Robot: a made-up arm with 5 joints.
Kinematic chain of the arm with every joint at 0, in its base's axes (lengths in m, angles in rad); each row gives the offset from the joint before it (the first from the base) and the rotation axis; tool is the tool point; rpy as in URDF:
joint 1: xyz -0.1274 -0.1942 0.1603 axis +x
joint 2: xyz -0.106 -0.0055 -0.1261 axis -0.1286 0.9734 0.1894
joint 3: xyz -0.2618 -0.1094 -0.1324 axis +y
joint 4: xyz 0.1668 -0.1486 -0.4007 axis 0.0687 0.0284 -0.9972
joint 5: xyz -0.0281 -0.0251 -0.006 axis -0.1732 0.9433 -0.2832
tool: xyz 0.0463 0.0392 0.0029 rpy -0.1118 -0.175 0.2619
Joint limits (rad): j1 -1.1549..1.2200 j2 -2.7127..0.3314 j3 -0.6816..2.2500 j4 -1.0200..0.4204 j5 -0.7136..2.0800
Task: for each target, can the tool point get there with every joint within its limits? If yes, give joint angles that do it. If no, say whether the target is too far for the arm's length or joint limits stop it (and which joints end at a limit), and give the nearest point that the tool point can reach.
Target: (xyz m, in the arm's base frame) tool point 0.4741 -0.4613 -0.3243
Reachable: yes | joints -0.3506 -2.2075 1.3575 -0.0801 1.6985
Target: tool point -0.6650 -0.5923 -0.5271
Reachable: yes | joints -0.1882 -0.1322 0.8224 -0.3443 1.6524
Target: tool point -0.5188 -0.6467 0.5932
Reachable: no: joint limits stop it (at a limit: joint 2, joint 3, joint 4) | nearest point -0.1566 -0.5193 0.4713 | short by 0.403 m
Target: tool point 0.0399 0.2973 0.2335
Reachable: no: joint limits stop it (at a limit: joint 1, joint 3, joint 5) | nearest point 0.2176 0.4195 -0.0658 | short by 0.369 m
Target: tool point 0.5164 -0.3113 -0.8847
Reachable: no: too far | nearest point 0.2958 -0.2810 -0.6145 | short by 0.350 m
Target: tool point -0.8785 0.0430 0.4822
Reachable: no: joint limits stop it (at a limit: joint 1, joint 2, joint 3, joint 4, joint 5) | nearest point -0.8545 -0.1592 0.4942 | short by 0.204 m
